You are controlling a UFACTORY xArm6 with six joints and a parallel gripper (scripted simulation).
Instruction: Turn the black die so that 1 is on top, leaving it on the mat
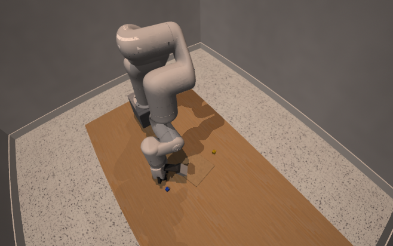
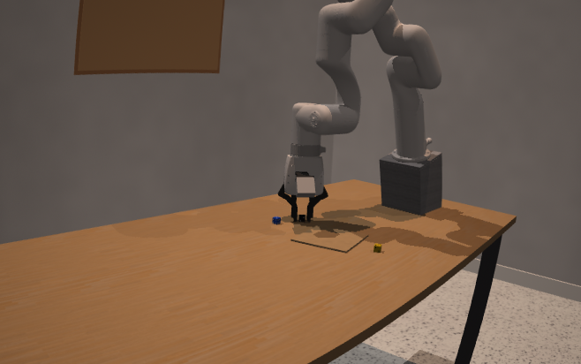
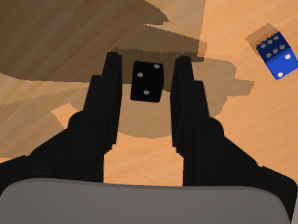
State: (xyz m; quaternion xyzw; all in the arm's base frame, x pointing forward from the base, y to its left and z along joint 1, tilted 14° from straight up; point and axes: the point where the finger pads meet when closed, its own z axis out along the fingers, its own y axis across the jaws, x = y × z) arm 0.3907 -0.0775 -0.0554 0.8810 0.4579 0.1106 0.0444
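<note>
Right now my hand is 1 cm above the black die. The rest, counted from my hand: yellow die 1 cm ahead, 27 cm to the left, 1 cm below; then tan mat 3 cm ahead, 15 cm to the left, 2 cm below; then blue die 7 cm ahead, 2 cm to the right, 1 cm below.
</note>
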